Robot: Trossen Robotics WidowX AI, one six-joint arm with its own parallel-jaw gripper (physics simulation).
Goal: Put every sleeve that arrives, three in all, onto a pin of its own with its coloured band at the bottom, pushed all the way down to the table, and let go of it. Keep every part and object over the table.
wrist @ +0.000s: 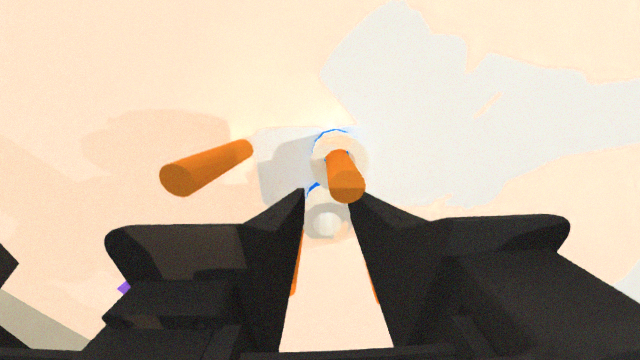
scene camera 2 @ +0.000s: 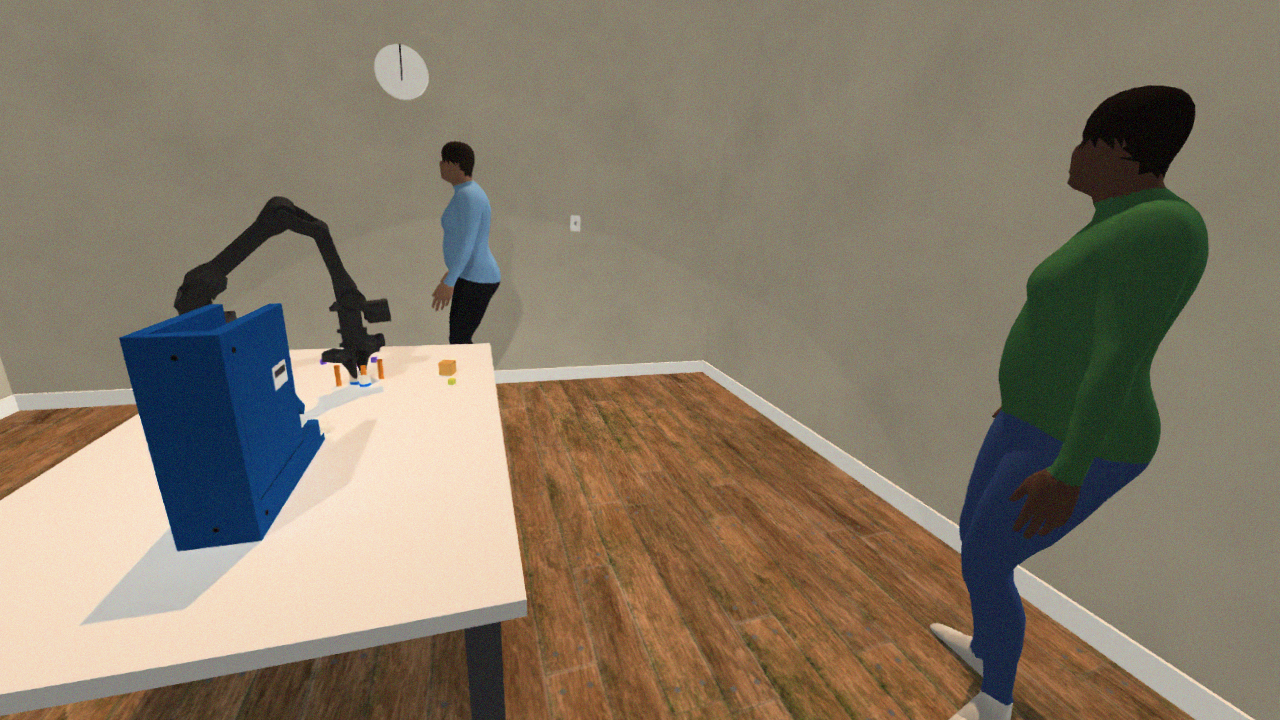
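Observation:
Three orange upright pins show in the scene view: a left pin point(scene camera 2: 338, 376), a middle pin point(scene camera 2: 363, 368) point(wrist: 345, 175) and a right pin point(scene camera 2: 380, 368). A pin point(wrist: 205, 168) also stands at the left of the wrist view. A white sleeve point(scene camera 2: 365, 379) point(wrist: 320, 150) is around the middle pin, low at the table, blue band at the bottom. My gripper point(scene camera 2: 355, 375) point(wrist: 326, 194) points down beside that pin, its fingers closed on a second white sleeve point(wrist: 326, 220). Part of this sleeve's blue band shows at its lower end; the fingers hide much of it.
A tall blue housing point(scene camera 2: 201, 438) stands on the white table point(scene camera 2: 420, 501) nearer the scene camera. An orange cube point(scene camera 2: 447, 367) and a small yellow-green cube point(scene camera 2: 452, 381) lie near the table's right edge. Small purple pieces point(scene camera 2: 374, 359) point(wrist: 124, 287) are near the pins. Two people stand beyond the table.

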